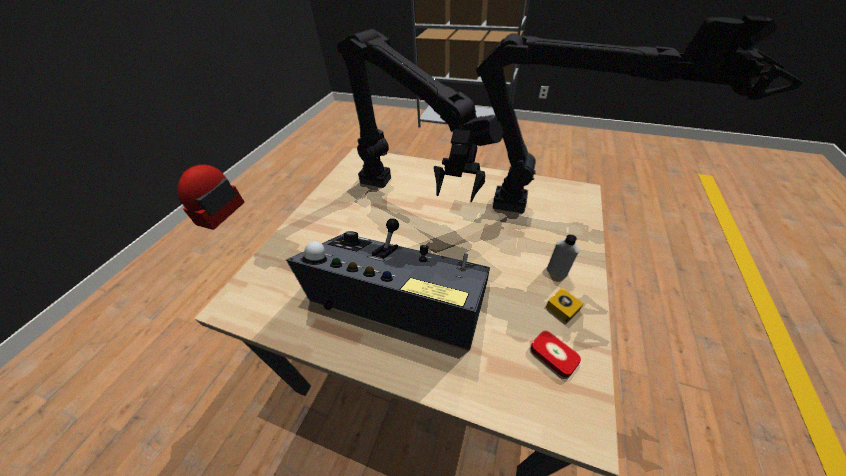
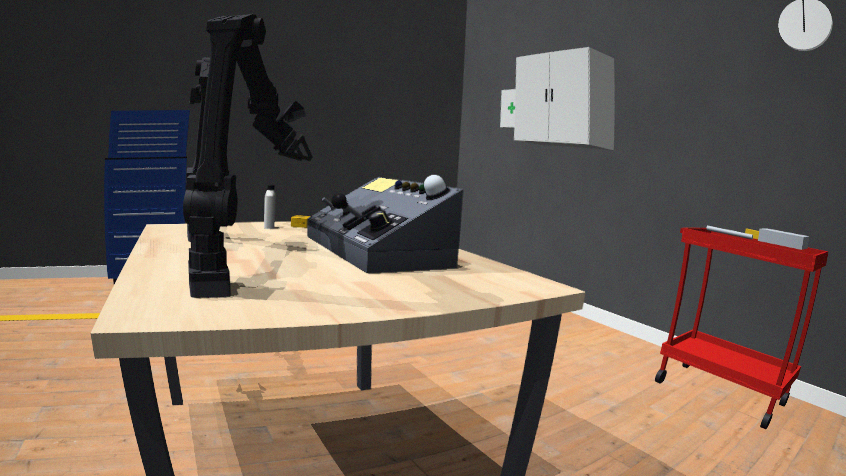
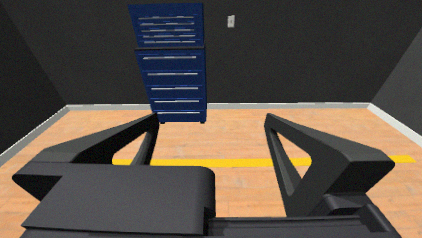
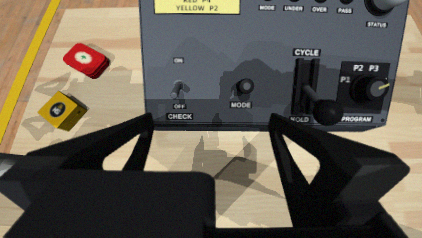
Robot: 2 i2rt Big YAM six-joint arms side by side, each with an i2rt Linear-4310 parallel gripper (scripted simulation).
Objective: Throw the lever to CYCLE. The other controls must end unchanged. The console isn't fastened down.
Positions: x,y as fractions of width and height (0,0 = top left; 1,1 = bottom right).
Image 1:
yellow box: 0.67,0.64
grey bottle: 0.67,0.53
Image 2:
dark console: 0.50,0.49
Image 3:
my left gripper: 0.50,0.50
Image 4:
my right gripper: 0.50,0.50
dark console: 0.49,0.23
